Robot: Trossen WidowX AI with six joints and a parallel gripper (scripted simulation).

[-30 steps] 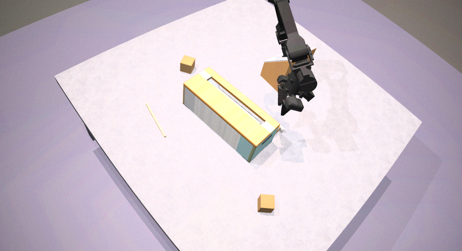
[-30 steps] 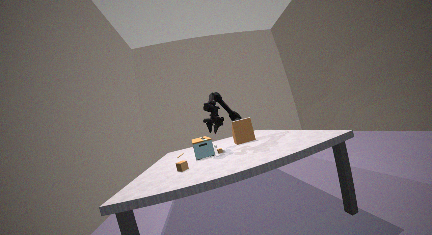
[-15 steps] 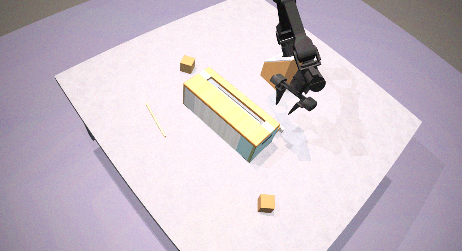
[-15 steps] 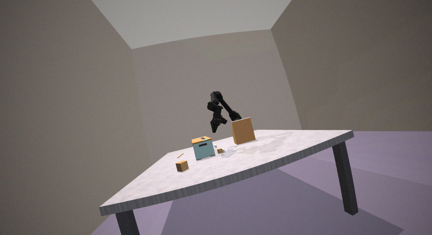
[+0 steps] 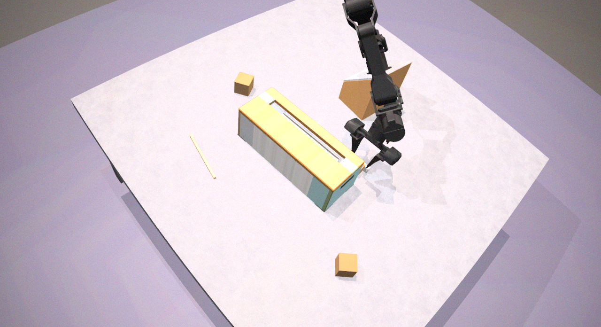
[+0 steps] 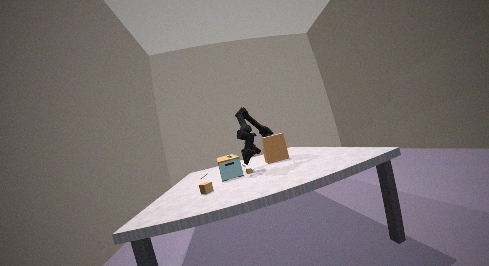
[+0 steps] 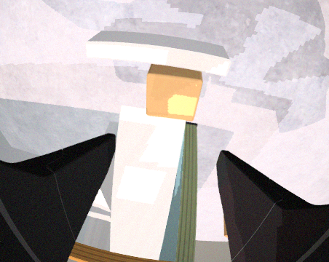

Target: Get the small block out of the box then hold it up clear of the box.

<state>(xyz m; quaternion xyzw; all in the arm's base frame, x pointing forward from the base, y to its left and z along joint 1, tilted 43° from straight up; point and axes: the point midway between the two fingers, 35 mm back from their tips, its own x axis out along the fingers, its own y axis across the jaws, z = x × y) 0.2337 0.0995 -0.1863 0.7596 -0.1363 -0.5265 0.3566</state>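
Now: the orange block 10 mm behind my gripper tip and 50 mm below it. Round my gripper tip: thin stick 380 mm ahead, 310 mm to the right, 60 mm below; then long box 100 mm ahead, 150 mm to the right.
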